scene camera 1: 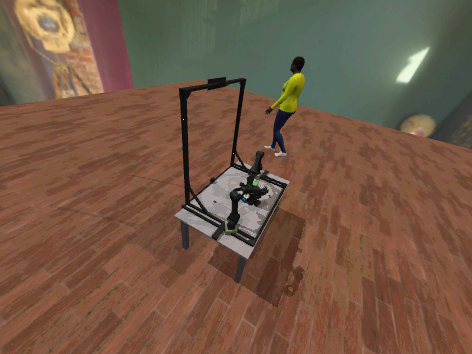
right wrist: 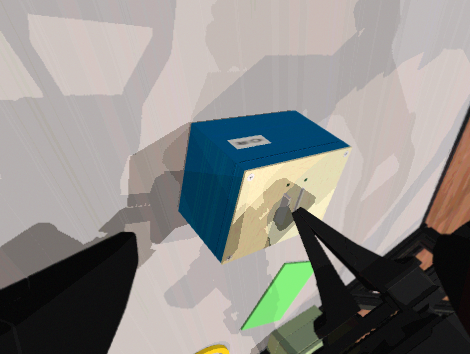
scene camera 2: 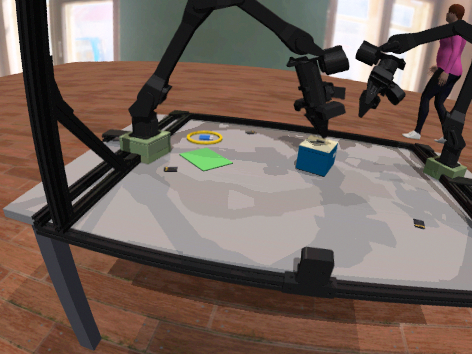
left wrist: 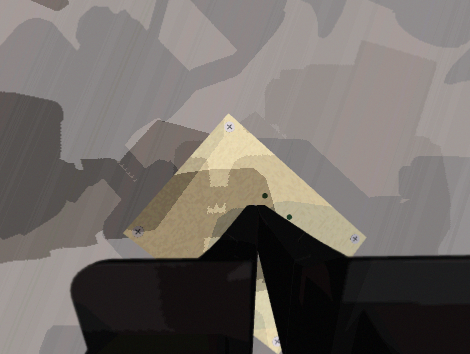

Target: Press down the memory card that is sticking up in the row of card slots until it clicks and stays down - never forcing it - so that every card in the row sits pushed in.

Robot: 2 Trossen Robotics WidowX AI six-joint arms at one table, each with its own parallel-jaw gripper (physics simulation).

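Places are measured from the left arm's base along level axes (x ahead, y left, z up), in metres.
Pixels of known places: left gripper, fingertip midpoint: (scene camera 1: 246,194) (right wrist: 296,210) (scene camera 2: 324,137) (left wrist: 255,214); right gripper, fingertip midpoint: (right wrist: 285,247) (scene camera 2: 362,110); left arm's base at its link origin: (scene camera 2: 144,134); right arm's base at its link origin: (scene camera 1: 231,226) (scene camera 2: 447,162).
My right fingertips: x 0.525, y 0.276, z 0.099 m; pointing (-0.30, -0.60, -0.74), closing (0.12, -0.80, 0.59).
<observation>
Ahead of a thing's pixels: the offset from my right fingertips to its top centre. "pt": to the spot under its first point. Level surfaces: height alone.
A blue box @[0.090 m down, 0.097 m back, 0.106 m right] (scene camera 2: 315,159) (right wrist: 212,182) with a cream top plate @[0.088 m down, 0.097 m back, 0.106 m right] (scene camera 2: 329,145) (left wrist: 230,151) (right wrist: 255,225) stands on the table @[0.155 m down] (scene camera 2: 256,225) (scene camera 1: 217,200). Two grey card slots @[pt 0.088 m down, 0.091 m back, 0.109 m right] (right wrist: 293,197) show on the plate beside two green dots. I cannot tell how far any card stands up. My left gripper (scene camera 2: 322,135) (left wrist: 255,214) is shut and empty. Its tips point straight down at the slots, at or just above the plate, and hide them in the left wrist view. My right gripper (scene camera 2: 365,105) (right wrist: 285,247) is open and empty, up in the air to the right of the box.
A green pad @[0.152 m down, 0.368 m back, 0.222 m right] (scene camera 2: 206,159) (right wrist: 283,295), a yellow ring @[0.149 m down, 0.449 m back, 0.082 m right] (scene camera 2: 204,143) around a small blue part @[pt 0.149 m down, 0.444 m back, 0.092 m right] (scene camera 2: 204,137), and two small dark cards @[0.153 m down, 0.408 m back, 0.323 m right] (scene camera 2: 171,169) @[0.153 m down, 0.347 m back, 0.051 m left] (scene camera 2: 250,132) lie near the left arm's green base (scene camera 2: 147,147). A black rail (scene camera 2: 199,267) frames the table. A person (scene camera 1: 289,102) walks behind.
</observation>
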